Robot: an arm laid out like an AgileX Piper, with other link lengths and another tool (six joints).
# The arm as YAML. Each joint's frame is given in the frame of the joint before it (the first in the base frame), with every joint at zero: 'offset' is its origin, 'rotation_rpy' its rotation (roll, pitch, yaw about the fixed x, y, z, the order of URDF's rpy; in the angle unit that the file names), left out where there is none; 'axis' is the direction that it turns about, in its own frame. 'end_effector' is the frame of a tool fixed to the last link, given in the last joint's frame.
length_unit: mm
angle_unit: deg
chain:
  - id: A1
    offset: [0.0, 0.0, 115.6]
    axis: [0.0, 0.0, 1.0]
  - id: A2
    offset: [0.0, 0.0, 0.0]
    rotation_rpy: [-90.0, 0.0, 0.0]
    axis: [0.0, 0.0, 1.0]
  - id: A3
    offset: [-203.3, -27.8, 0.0]
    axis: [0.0, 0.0, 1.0]
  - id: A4
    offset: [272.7, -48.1, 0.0]
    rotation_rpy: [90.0, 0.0, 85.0]
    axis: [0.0, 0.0, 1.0]
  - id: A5
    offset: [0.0, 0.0, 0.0]
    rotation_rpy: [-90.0, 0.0, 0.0]
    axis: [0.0, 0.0, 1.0]
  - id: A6
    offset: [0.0, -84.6, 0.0]
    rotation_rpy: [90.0, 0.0, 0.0]
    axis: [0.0, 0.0, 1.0]
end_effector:
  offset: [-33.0, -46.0, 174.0]
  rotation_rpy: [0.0, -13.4, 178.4]
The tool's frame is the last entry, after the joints.
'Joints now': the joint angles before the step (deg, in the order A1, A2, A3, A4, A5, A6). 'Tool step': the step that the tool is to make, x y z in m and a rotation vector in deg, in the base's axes. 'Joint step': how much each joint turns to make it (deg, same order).
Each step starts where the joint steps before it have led.
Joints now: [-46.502, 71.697, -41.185, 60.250, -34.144, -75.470]
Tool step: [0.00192, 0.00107, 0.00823, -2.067, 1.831, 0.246]
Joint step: [-0.001, -0.001, 0.002, -2.173, -0.948, -0.506]
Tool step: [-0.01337, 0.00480, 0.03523, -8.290, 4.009, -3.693]
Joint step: [0.001, -0.001, -0.001, -4.615, -7.651, -2.024]
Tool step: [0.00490, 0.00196, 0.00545, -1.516, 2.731, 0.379]
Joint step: [0.001, 0.001, -0.001, -1.597, -0.291, -1.768]
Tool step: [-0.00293, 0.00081, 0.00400, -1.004, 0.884, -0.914]
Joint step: [-0.002, 0.001, 0.000, -0.004, -1.174, -1.113]
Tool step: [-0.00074, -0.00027, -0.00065, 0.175, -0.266, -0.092]
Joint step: [0.001, 0.002, -0.002, 0.245, 0.006, 0.109]
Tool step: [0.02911, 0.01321, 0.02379, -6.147, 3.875, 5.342]
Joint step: [0.106, -0.002, 0.001, -11.140, 0.001, 3.524]
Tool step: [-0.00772, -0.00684, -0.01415, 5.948, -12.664, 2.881]
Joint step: [-0.001, -0.001, 0.002, 0.948, 2.195, 13.410]
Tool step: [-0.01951, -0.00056, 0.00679, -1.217, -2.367, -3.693]
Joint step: [0.001, 0.002, -0.002, 2.824, -3.857, -0.614]
